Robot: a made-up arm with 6 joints. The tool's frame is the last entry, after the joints. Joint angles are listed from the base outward. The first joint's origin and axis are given. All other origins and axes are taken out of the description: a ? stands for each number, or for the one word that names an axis. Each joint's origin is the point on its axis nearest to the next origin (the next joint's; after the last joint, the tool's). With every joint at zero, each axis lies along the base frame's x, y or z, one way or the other. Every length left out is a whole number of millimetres.
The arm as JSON. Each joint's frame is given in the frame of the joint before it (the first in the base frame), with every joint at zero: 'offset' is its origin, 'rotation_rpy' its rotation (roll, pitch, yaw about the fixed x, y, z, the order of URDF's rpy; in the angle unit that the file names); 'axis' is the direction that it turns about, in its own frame. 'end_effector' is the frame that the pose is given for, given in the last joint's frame.
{
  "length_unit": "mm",
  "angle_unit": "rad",
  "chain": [
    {
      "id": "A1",
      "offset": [
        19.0,
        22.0,
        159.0
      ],
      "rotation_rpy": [
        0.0,
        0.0,
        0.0
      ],
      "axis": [
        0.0,
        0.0,
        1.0
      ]
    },
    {
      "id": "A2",
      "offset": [
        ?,
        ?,
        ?
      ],
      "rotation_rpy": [
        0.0,
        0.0,
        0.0
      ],
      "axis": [
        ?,
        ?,
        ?
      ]
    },
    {
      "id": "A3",
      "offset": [
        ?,
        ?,
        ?
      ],
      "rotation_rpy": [
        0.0,
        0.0,
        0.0
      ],
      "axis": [
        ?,
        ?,
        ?
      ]
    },
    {
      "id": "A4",
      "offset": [
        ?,
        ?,
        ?
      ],
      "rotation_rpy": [
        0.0,
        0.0,
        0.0
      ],
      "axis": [
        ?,
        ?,
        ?
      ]
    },
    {
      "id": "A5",
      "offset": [
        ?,
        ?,
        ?
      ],
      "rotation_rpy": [
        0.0,
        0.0,
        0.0
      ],
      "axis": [
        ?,
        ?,
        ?
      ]
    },
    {
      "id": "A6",
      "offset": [
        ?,
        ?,
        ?
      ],
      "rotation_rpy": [
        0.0,
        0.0,
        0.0
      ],
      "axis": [
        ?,
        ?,
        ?
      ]
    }
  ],
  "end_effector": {
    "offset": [
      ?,
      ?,
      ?
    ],
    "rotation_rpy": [
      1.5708,
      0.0,
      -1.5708
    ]
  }
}
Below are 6 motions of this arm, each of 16 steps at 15 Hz.
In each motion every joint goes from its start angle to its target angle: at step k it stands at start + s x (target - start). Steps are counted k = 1, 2, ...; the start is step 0. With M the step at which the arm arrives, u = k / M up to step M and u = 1 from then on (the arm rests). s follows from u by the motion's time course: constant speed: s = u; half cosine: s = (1 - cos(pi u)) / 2; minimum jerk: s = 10 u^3 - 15 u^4 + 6 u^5.
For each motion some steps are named. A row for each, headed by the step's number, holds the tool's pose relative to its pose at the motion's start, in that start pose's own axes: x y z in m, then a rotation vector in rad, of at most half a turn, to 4 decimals.
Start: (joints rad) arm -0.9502 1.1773 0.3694 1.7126 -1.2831 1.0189
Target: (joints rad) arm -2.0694 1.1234 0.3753 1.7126 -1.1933 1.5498
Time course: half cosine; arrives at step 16
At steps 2, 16:
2: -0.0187 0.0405 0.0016 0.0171 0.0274 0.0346
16: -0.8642 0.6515 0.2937 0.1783 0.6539 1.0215

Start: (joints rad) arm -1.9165 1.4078 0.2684 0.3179 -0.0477 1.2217
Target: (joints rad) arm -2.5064 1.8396 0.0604 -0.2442 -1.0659 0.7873
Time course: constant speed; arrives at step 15
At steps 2, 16:
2: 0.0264 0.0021 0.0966 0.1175 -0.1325 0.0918
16: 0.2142 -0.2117 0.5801 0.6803 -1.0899 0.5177

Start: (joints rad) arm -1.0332 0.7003 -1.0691 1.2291 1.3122 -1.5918
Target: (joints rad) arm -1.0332 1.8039 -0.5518 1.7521 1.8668 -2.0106
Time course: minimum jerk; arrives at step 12
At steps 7, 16:
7: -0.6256 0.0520 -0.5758 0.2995 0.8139 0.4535
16: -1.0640 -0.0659 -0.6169 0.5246 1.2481 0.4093

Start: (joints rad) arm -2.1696 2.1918 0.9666 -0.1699 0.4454 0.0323
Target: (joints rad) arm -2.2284 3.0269 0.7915 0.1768 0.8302 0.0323
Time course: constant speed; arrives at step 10
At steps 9, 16:
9: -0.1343 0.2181 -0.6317 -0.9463 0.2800 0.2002
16: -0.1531 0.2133 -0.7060 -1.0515 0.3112 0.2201

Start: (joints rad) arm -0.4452 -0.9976 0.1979 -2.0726 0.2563 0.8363
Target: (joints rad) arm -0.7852 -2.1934 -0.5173 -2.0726 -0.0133 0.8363
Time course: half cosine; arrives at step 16
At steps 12, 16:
12: 1.1026 -0.9998 0.4114 0.9366 0.2341 -1.2679
16: 1.1383 -1.2712 0.3256 1.0842 0.2926 -1.4880

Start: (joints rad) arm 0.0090 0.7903 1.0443 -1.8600 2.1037 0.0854
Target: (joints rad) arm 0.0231 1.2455 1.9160 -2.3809 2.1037 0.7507
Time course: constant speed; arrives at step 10
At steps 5, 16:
5: -0.3758 -0.0939 -0.1464 0.3964 -0.0690 -0.4387
16: -0.6286 -0.0579 -0.4466 1.0139 -0.1645 -0.5827

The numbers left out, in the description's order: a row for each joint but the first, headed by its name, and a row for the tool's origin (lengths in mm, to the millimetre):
A2: xyz 22.0 32.0 0.0, axis 0.0 1.0 0.0
A3: xyz 0.0 0.0 322.0, axis 0.0 1.0 0.0
A4: xyz 5.0 0.0 693.0, axis 0.0 0.0 1.0
A5: xyz 2.0 44.0 0.0, axis 0.0 1.0 0.0
A6: xyz -9.0 0.0 144.0, axis 0.0 0.0 1.0
tool: xyz -26.0 -21.0 0.0

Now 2 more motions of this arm.
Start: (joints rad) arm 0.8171 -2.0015 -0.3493 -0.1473 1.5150 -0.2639
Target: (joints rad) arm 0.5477 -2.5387 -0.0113 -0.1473 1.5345 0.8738
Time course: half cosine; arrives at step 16
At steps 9, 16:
9: -0.0711 -0.2123 0.0368 0.1135 0.5952 0.1350
16: -0.1068 -0.3563 0.0239 0.1335 0.9979 0.2760

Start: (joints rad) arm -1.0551 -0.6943 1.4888 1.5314 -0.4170 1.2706
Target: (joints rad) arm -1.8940 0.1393 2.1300 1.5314 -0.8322 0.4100
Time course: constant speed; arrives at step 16
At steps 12, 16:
12: -0.3579 -0.1942 0.8157 1.2794 -1.2854 0.2289
16: -0.5052 -0.4475 0.9113 1.8370 -1.5117 0.1229

